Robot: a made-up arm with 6 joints.
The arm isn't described. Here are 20 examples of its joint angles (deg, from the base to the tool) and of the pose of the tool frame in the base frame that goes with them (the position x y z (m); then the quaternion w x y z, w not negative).
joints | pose
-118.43 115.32 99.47 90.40 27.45 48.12 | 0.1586 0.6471 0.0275 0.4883 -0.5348 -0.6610 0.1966
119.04 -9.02 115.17 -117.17 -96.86 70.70 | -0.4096 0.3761 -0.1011 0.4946 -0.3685 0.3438 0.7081
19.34 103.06 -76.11 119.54 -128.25 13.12 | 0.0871 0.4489 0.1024 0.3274 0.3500 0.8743 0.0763
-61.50 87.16 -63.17 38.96 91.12 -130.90 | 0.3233 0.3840 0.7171 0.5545 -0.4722 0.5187 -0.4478
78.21 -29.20 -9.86 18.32 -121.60 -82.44 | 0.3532 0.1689 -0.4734 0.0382 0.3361 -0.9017 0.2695
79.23 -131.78 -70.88 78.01 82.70 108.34 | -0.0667 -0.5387 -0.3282 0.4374 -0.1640 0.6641 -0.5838
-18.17 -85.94 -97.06 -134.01 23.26 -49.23 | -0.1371 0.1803 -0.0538 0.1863 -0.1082 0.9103 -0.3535
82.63 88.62 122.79 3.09 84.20 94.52 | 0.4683 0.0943 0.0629 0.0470 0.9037 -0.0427 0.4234
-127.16 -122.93 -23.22 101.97 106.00 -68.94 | 0.0765 -0.1922 -0.0534 0.3152 -0.5051 -0.7724 0.2212
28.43 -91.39 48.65 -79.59 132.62 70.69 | 0.2445 0.4356 0.2946 0.7750 0.2813 0.3680 0.4299
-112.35 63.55 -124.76 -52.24 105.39 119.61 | 0.6201 0.0133 0.7469 0.7386 -0.4500 0.2536 -0.4332
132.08 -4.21 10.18 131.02 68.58 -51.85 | 0.1523 -0.0248 0.3535 0.0654 -0.2414 0.0296 0.9678
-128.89 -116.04 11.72 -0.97 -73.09 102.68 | -0.0065 -0.4226 0.7487 0.3311 -0.2023 -0.0240 -0.9214
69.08 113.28 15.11 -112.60 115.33 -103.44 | -0.0776 -0.1653 0.3070 0.4998 0.1782 -0.0180 0.8475
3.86 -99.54 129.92 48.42 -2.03 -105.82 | 0.0186 0.0262 0.4374 0.5988 -0.0788 0.5531 0.5738
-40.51 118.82 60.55 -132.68 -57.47 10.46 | -0.3780 -0.1597 0.5716 0.4278 -0.0832 -0.0067 0.9000
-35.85 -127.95 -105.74 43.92 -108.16 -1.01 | -0.0461 -0.1650 0.8843 0.3560 0.3738 0.4089 0.7525
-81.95 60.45 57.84 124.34 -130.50 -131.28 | -0.0673 0.1471 0.7624 0.7611 -0.0617 0.1913 -0.6167
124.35 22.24 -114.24 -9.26 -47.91 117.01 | 0.4924 -0.2566 -0.2499 0.6678 0.6592 -0.0658 -0.3394
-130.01 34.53 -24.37 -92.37 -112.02 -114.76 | 0.6932 0.2922 0.3870 0.4873 0.3000 0.1549 0.8053
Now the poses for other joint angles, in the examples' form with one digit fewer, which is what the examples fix.
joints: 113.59 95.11 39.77 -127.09 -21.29 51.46
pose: 0.239 -0.085 -0.383 0.371 -0.880 0.117 -0.272
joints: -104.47 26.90 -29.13 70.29 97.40 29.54
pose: -0.222 0.725 0.242 0.034 0.101 -0.977 -0.186
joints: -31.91 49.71 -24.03 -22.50 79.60 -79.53
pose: 0.162 0.502 0.597 0.640 -0.058 0.766 0.011
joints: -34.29 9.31 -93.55 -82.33 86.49 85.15
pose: -0.056 0.467 0.757 0.606 -0.561 -0.339 -0.451
